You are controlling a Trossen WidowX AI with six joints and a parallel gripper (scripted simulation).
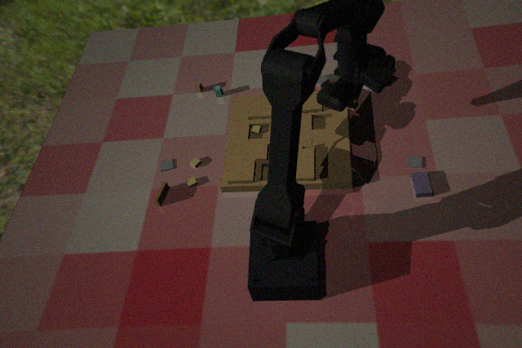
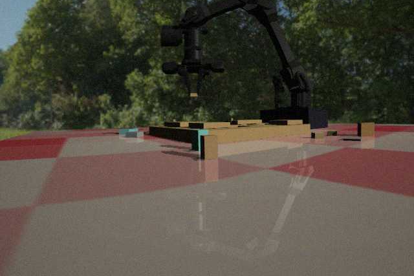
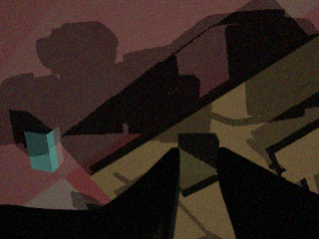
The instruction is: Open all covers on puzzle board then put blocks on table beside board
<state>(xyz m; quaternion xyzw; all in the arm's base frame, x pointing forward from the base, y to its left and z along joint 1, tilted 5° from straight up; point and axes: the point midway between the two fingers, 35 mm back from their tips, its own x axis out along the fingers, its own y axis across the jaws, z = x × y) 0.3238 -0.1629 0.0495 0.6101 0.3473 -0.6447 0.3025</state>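
Right now my gripper tip is 17 cm to the right of the tan puzzle board and 9 cm above it. Round my gripper tip: brown slab 14 cm behind, 45 cm to the left, 10 cm below; then teal cube 19 cm ahead, 34 cm to the left, 10 cm below; then purple block 16 cm behind, 13 cm to the right, 10 cm below.
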